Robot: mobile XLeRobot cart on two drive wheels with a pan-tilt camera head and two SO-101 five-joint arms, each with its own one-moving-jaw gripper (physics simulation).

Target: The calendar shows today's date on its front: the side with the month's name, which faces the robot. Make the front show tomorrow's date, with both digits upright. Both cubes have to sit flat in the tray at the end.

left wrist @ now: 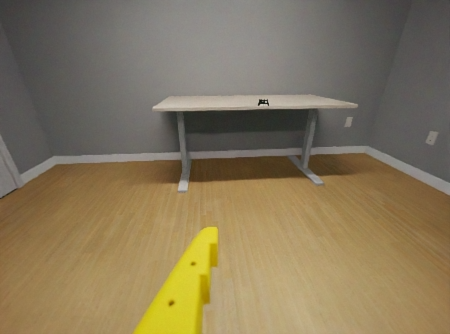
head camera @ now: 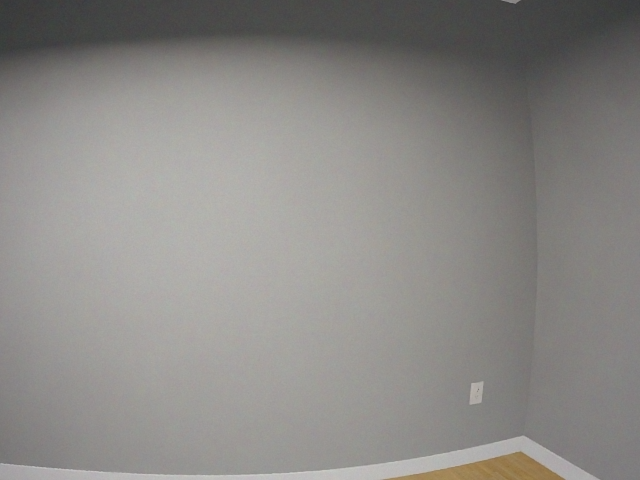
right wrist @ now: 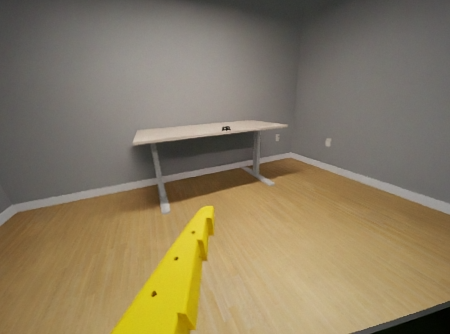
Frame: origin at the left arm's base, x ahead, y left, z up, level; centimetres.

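Seen in the pictures: left hand, tool point: [left wrist: 217,241]; right hand, tool point: [right wrist: 213,216].
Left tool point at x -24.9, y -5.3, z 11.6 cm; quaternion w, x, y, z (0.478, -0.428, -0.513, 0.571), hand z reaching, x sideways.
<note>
A point is followed by its place in that frame.
The calendar [left wrist: 263,102] @(x -177.5, y -1.9, z -3.5 cm) [right wrist: 226,128] @(x -176.1, y -1.8, z -3.2 cm) is a small dark shape on the table, far off, near its front edge and right of the middle. Its cubes and their digits are too small to read. The calendar does not show in the head view. My left gripper [left wrist: 212,240] is open: one yellow notched jaw shows, pointing out over the floor, far from the table. My right gripper [right wrist: 209,219] is open too, with one yellow notched jaw in view, also far from the table and the calendar.
The light-topped table [left wrist: 210,103] @(x -181.0, y -43.0, z -5.5 cm) [right wrist: 175,133] @(x -182.1, y -49.4, z -5.5 cm) stands on two grey legs near the back wall. A wall corner with outlets is to its right. Wooden floor [left wrist: 300,250] @(x -111.5, y 24.7, z -77.5 cm) [right wrist: 300,250] @(x -96.2, y 33.5, z -77.5 cm) lies between me and the table. The head view shows the grey wall [head camera: 258,232] @(x 231.6, y 21.2, z 41.9 cm) and an outlet [head camera: 476,393] @(x 257.0, y -77.8, z -37.6 cm).
</note>
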